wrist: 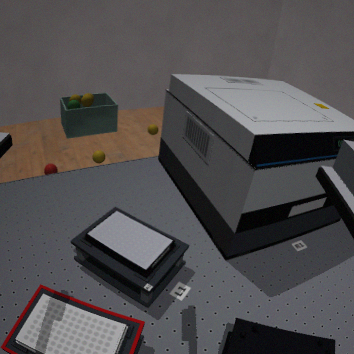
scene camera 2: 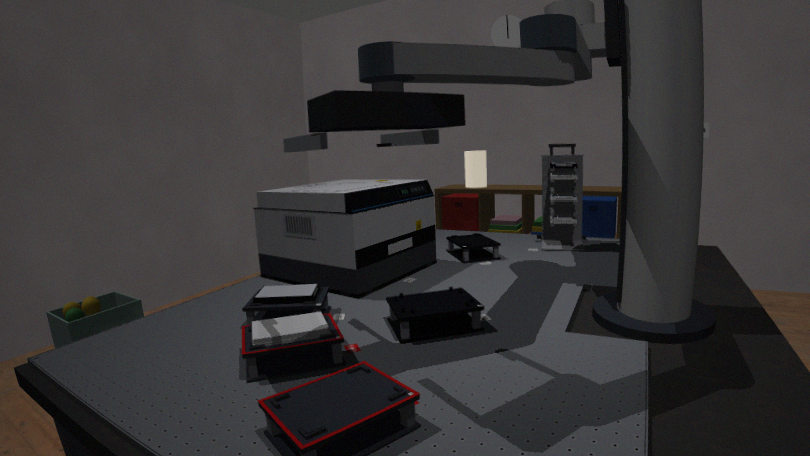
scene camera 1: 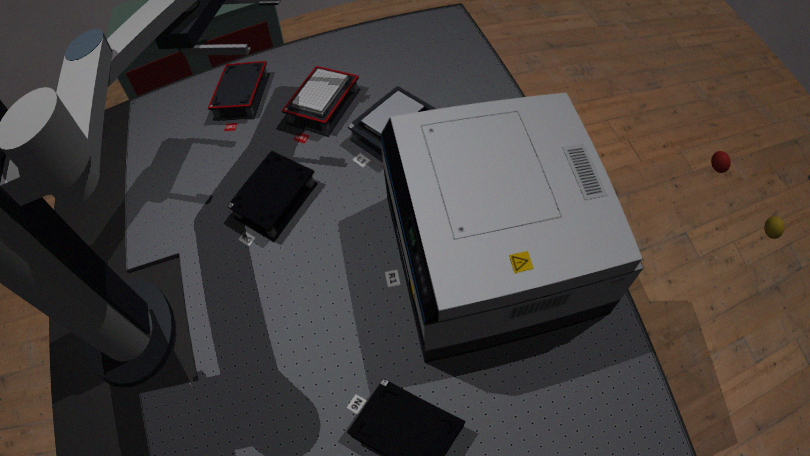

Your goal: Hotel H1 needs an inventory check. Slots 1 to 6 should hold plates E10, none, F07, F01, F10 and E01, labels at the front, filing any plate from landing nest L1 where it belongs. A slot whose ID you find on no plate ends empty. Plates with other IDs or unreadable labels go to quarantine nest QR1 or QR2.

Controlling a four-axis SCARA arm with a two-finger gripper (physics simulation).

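Places are measured from the arm's base along level axes (x ahead, y left, z up), in millimetres.
Where they show: gripper, fingertip midpoint: (wrist: 166, 135) (scene camera 2: 337, 142) (scene camera 1: 264, 21); arm's base, link origin: (scene camera 2: 652, 318) (scene camera 1: 129, 332).
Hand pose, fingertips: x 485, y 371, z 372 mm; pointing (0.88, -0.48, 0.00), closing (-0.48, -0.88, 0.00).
Things, the pixels of their top centre, and the offset from my fingertips. "*": a spot on its surface instead.
- plate with a plain pale top, top centre: (wrist: 129, 237) (scene camera 1: 392, 113) (scene camera 2: 286, 290) 220 mm ahead, 74 mm right, 296 mm down
- landing nest L1, surface spot: (wrist: 95, 257) * 208 mm ahead, 11 mm right, 311 mm down
- white plate with round wells, top centre: (wrist: 69, 333) (scene camera 2: 288, 324) (scene camera 1: 319, 88) 82 mm ahead, 64 mm left, 296 mm down
- red-rimmed nest, top centre: (scene camera 2: 337, 394) (scene camera 1: 236, 82) 117 mm back, 193 mm left, 304 mm down
- large white device, top centre: (scene camera 1: 515, 183) (wrist: 273, 97) (scene camera 2: 343, 185) 324 mm ahead, 439 mm right, 109 mm down
My gripper (scene camera 1: 263, 26) (scene camera 2: 357, 140) (wrist: 166, 135) is open and empty, high above the table. A plate with a plain pale top (scene camera 1: 392, 111) (scene camera 2: 286, 291) (wrist: 131, 239) lies in landing nest L1 (scene camera 2: 255, 307) (wrist: 95, 257); no ID label is readable on it. A white plate with round wells (scene camera 1: 320, 90) (scene camera 2: 290, 328) (wrist: 70, 327) lies in one red-rimmed quarantine nest. The other red-rimmed nest (scene camera 1: 238, 84) (scene camera 2: 340, 402) is empty. Hotel H1 (scene camera 2: 546, 203) stands at the far back in the scene camera 2 view; its slots and labels are too small to read.
A large white device (scene camera 1: 498, 169) (scene camera 2: 306, 237) (wrist: 210, 150) stands beside L1. An empty black stand (scene camera 1: 272, 189) (scene camera 2: 433, 303) (wrist: 280, 340) stands before it. Another black stand (scene camera 1: 405, 422) (scene camera 2: 473, 242), by label N6, is nearer the hotel. A bin of balls (scene camera 2: 96, 320) (wrist: 90, 120) is on the floor.
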